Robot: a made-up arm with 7 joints.
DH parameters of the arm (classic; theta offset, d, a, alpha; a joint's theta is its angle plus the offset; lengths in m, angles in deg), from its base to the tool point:
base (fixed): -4.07 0 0 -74.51
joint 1: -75.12 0.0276 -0.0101 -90
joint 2: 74 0 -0.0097 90
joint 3: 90 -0.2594 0.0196 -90
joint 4: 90 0.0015 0.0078 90
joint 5: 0 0.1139 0 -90
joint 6: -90 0 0.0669 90
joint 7: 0 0 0 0
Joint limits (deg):
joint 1: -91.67..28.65
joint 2: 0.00..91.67
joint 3: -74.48..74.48
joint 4: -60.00..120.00
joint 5: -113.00..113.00
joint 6: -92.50..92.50
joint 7: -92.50..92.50
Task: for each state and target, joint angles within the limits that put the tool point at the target. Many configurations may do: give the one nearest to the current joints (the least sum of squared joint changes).
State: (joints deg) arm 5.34 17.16 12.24 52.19 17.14 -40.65 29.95
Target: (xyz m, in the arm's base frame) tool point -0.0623 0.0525 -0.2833
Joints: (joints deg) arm 28.65 13.72 -12.98 16.25 21.22 -77.12 29.95
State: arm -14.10 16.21 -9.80 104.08 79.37 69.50 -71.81
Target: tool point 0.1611 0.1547 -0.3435
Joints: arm -36.65 10.69 -13.54 98.40 82.51 73.50 -71.81
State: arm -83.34 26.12 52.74 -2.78 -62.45 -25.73 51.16
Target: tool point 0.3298 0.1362 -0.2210
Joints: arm -57.13 2.19 59.35 37.12 -67.11 -17.96 51.16
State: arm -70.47 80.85 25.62 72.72 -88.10 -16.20 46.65
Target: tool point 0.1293 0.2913 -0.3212
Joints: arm -35.91 38.55 29.81 104.40 -91.39 -16.83 46.65
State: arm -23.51 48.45 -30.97 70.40 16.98 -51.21 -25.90
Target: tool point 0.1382 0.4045 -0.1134
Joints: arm -22.73 78.80 -26.47 77.92 14.95 -49.70 -25.90
